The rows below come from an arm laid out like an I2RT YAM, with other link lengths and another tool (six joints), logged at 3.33 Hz.
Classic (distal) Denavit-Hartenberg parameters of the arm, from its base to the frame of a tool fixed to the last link. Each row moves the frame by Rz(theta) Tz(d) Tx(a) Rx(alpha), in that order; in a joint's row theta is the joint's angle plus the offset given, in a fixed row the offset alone. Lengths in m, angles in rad.
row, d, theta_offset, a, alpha
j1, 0.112, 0, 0.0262, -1.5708
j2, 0, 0, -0.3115, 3.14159
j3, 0, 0.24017, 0.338, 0
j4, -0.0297, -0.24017, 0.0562, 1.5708
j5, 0.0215, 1.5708, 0, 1.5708
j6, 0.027, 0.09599, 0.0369, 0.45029
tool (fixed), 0.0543, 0, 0, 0
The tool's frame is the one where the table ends.
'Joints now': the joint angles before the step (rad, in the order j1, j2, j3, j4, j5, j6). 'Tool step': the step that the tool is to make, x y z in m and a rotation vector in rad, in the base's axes. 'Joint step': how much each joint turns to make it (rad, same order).
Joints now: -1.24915, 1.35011, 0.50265, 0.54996, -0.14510, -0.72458
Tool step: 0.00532, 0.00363, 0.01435, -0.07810, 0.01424, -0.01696
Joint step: 0.02437, -0.02060, 0.00257, 0.04273, 0.05008, -0.02707
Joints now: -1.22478, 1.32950, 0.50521, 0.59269, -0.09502, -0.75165
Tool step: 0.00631, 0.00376, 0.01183, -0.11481, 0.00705, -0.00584
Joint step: 0.02265, 0.00291, -0.00677, 0.11166, 0.03639, -0.04099
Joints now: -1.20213, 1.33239, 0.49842, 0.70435, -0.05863, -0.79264
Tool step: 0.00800, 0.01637, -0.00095, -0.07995, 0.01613, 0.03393
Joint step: 0.03305, -0.01473, -0.04783, 0.09858, 0.00346, -0.04493
